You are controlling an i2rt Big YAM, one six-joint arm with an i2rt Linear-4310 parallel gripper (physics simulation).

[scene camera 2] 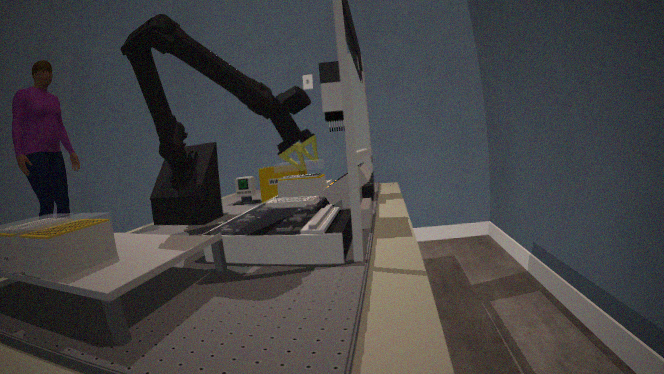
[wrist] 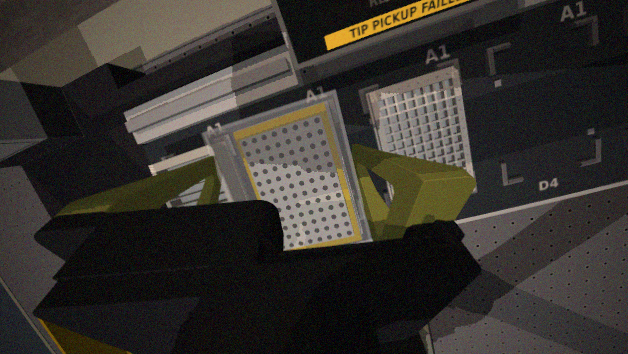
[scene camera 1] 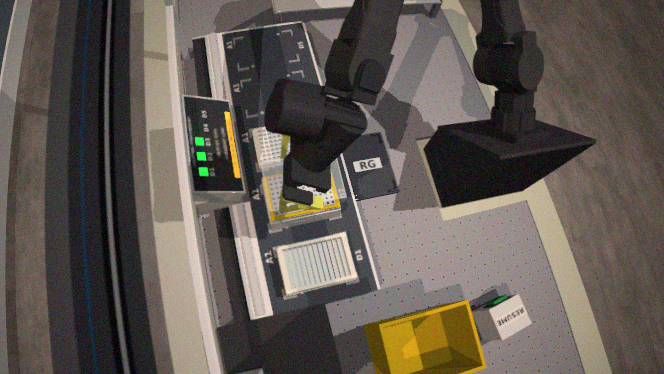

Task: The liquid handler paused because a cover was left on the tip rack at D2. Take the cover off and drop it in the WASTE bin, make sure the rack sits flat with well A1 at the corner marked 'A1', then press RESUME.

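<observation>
My gripper is shut on the clear cover, with a yellow finger at each long side. The cover is raised a little above the tip rack at D2. The rack has a yellow rim and a pale top with dark holes; it looks flat. A printed A1 is near its upper right corner in the wrist view; the rack's own well marks are not readable. The yellow WASTE bin and the white RESUME box stand beyond D1.
A white plate sits at D1, and a gridded plate at D3. The status screen stands beside the deck. A black RG tray lies near D2. A covered rack stands on a raised shelf.
</observation>
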